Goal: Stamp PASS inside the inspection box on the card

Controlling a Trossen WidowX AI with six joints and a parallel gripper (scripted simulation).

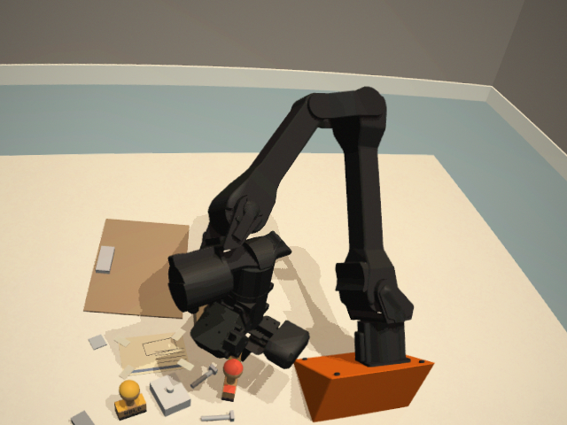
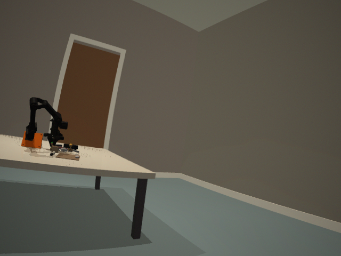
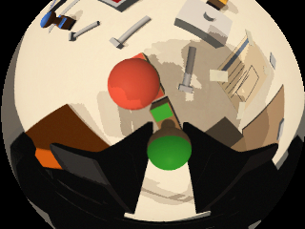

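The stamp with red knob is 10 mm ahead of my gripper tip, 40 mm to the left of it and 10 mm below it. The rest, counted from my gripper tip: cardboard box (30 mm ahead, 80 mm to the right); green-knobbed stamp (10 mm below); card (120 mm ahead, 20 mm to the right, 30 mm below).
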